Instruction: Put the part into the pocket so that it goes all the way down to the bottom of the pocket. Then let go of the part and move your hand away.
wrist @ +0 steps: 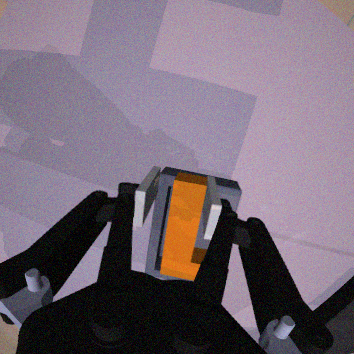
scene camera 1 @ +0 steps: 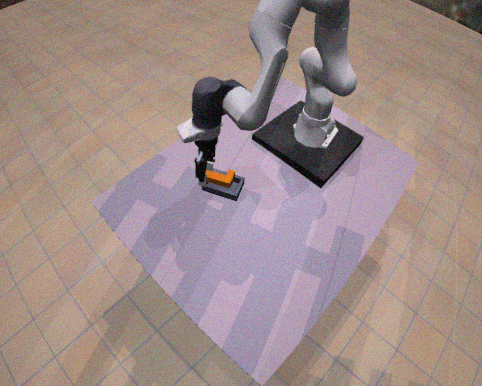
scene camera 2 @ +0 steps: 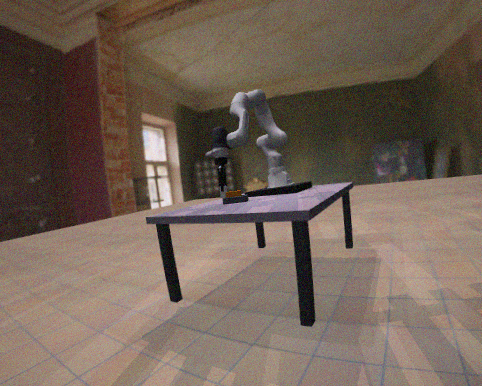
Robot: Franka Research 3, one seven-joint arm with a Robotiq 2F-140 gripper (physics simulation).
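Observation:
The orange part (scene camera 1: 217, 177) (scene camera 2: 234, 193) (wrist: 185, 225), with a raised step at one end, sits over the pocket of the dark grey block (scene camera 1: 222, 193) (scene camera 2: 235, 200) (wrist: 230, 190) and stands above its rim. How deep it sits is hidden. My gripper (scene camera 1: 205, 176) (scene camera 2: 223, 194) (wrist: 181, 184) points down at the block. In the wrist view the right pad lies against the part. The left pad stands out at the block's left wall, with that wall and a dark slot between it and the part. The fingers are shut across the part and this wall.
The block stands on the purple table (scene camera 1: 270, 250) (scene camera 2: 260, 212). The arm's black base plate (scene camera 1: 310, 170) (scene camera 2: 287, 189) lies behind and to the right of the block in scene camera 1. Shadows fall across the table top.

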